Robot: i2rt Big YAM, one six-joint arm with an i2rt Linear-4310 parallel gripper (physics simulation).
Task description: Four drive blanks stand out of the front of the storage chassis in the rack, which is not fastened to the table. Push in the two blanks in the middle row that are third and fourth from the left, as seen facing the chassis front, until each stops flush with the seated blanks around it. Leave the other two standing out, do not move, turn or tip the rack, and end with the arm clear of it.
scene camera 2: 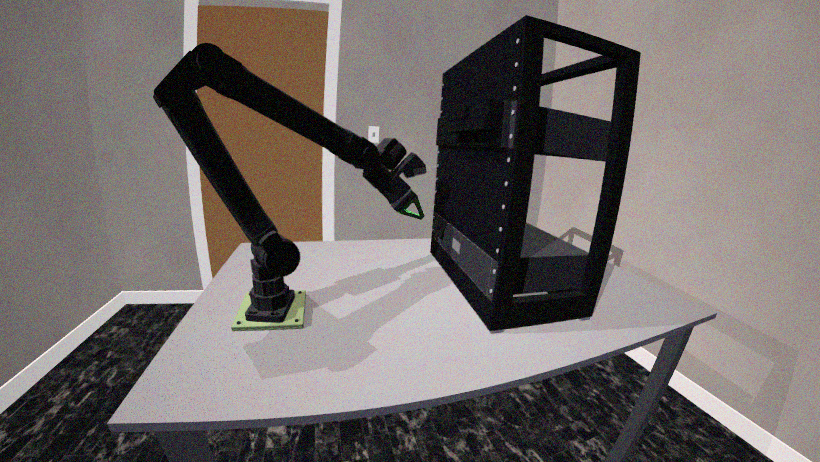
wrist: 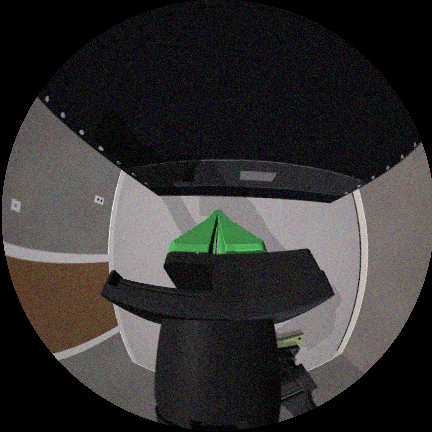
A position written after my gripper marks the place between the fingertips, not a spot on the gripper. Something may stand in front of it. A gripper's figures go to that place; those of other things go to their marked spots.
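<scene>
My gripper (scene camera 2: 422,217) is 0.84 m from the lens, and there's a black rack (scene camera 2: 491,125) that's 0.58 m from the lens.
</scene>
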